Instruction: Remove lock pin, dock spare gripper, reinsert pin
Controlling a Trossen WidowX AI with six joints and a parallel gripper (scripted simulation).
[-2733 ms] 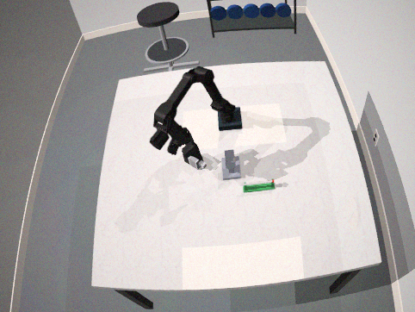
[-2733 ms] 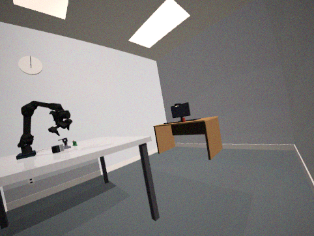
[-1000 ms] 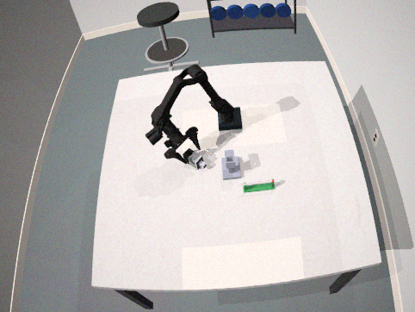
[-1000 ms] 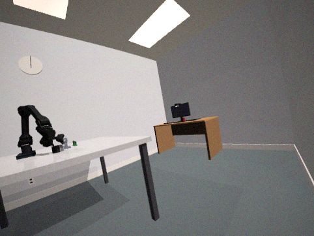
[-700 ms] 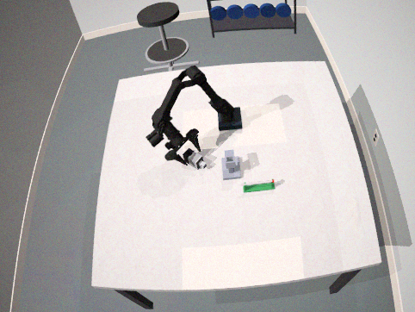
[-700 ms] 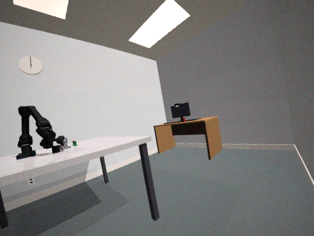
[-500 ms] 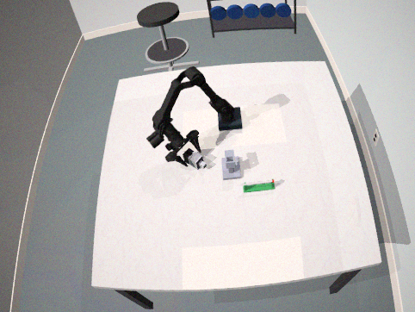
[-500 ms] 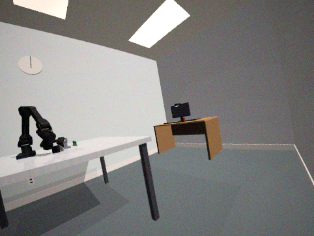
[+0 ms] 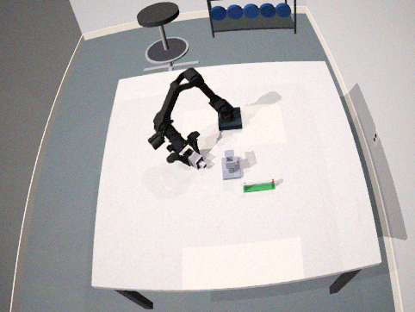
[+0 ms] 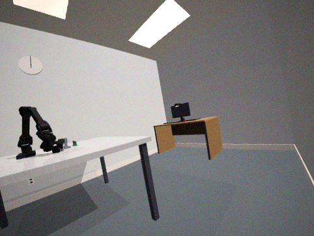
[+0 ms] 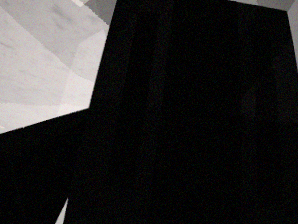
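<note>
My gripper tip is now 80 mm short of the mount, 150 mm to the right of it and 30 mm below it. Round my gripper tip: spare gripper: 10 mm above; green cradle: 200 mm ahead, 250 mm to the left.
</note>
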